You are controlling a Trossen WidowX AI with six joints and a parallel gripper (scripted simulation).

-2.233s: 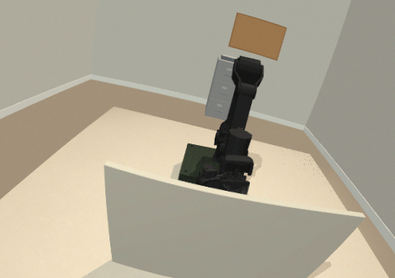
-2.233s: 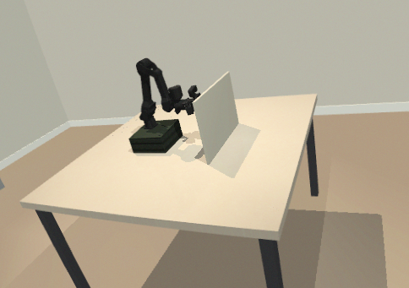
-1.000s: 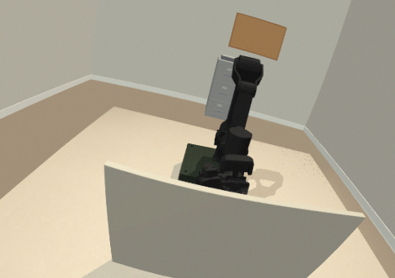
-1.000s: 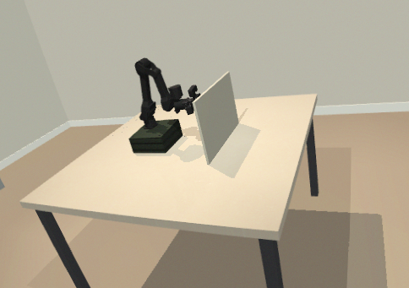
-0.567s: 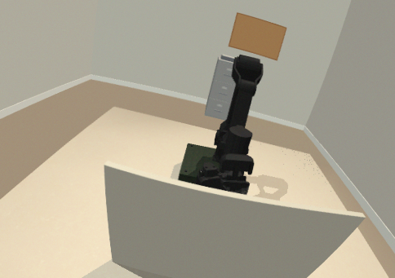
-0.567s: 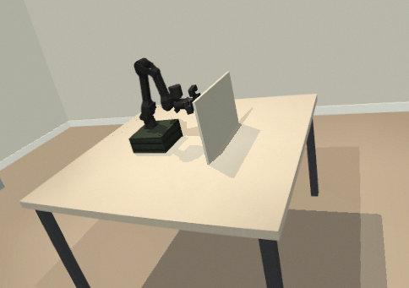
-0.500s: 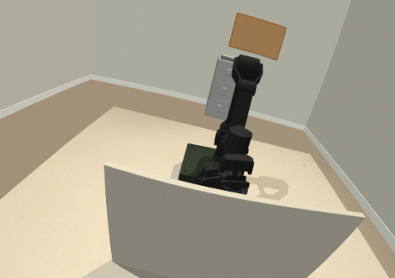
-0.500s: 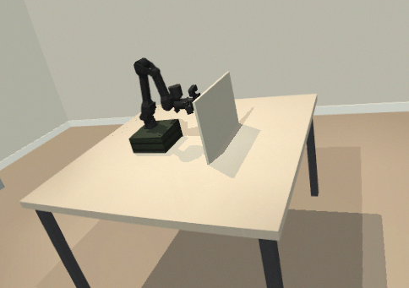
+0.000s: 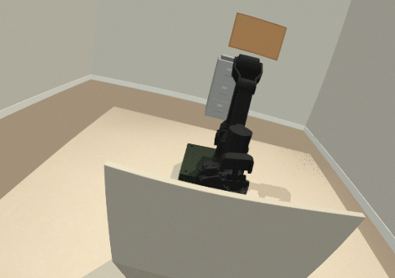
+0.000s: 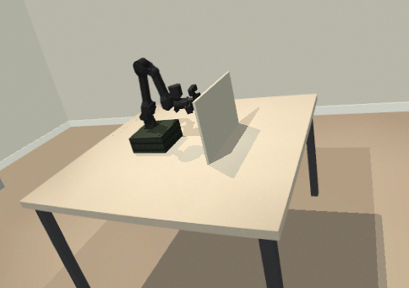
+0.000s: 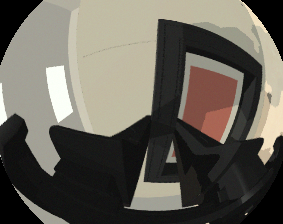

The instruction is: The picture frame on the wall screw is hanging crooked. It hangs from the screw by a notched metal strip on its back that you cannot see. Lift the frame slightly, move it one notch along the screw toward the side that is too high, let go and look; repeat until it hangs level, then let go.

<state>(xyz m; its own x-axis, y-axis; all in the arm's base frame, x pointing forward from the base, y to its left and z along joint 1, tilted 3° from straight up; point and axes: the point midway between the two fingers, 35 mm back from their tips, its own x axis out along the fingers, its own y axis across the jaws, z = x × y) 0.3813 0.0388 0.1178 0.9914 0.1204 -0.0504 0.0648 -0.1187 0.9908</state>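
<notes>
The picture frame lies 50 mm below my gripper tip and 10 mm to the left of it. Round my gripper tip: wall panel (70 mm below, 20 mm ahead, 10 mm to the left).
</notes>
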